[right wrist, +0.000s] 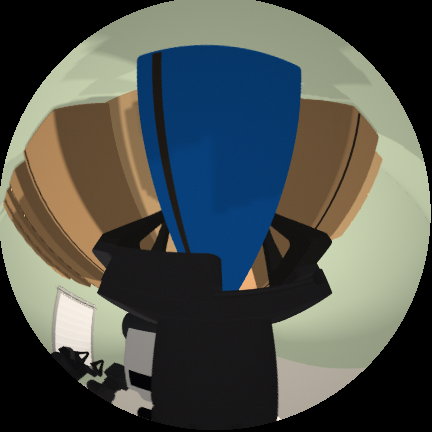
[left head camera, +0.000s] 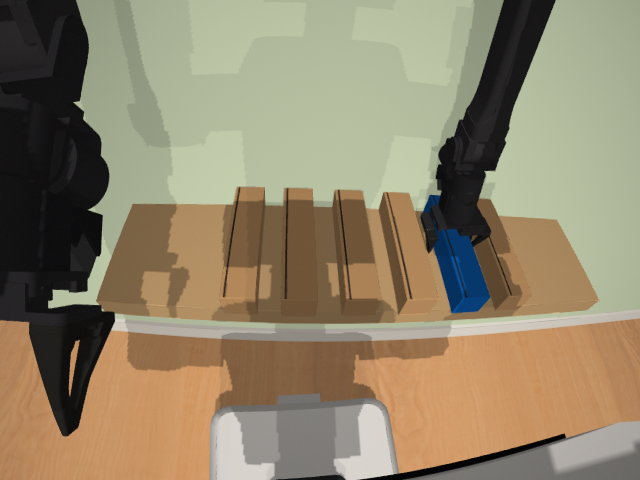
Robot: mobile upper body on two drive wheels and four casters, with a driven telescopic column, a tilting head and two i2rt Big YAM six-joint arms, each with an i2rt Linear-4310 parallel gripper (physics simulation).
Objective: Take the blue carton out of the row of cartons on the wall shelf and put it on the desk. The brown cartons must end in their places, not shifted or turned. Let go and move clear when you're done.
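Places are measured from the left arm's base along level axes (x left, y back, z up), in millimetres.
Pixels of known places: left gripper, fingertip midpoint: (left head camera: 4, 425).
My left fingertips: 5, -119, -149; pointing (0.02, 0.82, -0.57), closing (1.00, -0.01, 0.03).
Note:
Ahead of a thing's pixels: the offset from my left fingertips to its top centre, as dx, dy, dz. Level surfaces: height alone.
The blue carton @(-544, -365, -283) (left head camera: 467, 279) (right wrist: 225, 125) stands on the wall shelf @(dz -340) (left head camera: 553, 258), second from the right in the row. A brown carton @(-435, -372, -283) (left head camera: 413, 258) (right wrist: 82, 160) stands at its left and another brown carton @(-646, -359, -283) (left head camera: 509, 268) (right wrist: 325, 150) at its right, each with a gap. My right gripper (left head camera: 453, 243) (right wrist: 214, 212) is open over the blue carton, with one finger at each side of it; contact cannot be told, and parts of the fingers are hidden. My left gripper (left head camera: 68, 413) is open, away from the shelf at the picture's lower left; one finger shows clearly.
Three more brown cartons @(-330, -378, -283) (left head camera: 356, 258) @(-224, -385, -283) (left head camera: 299, 248) @(-123, -391, -283) (left head camera: 241, 253) stand apart farther left on the shelf. The green wall (left head camera: 320, 113) rises behind it. A white rounded base (left head camera: 227, 439) shows at the bottom, and a grey surface (left head camera: 516, 465) at the lower right.

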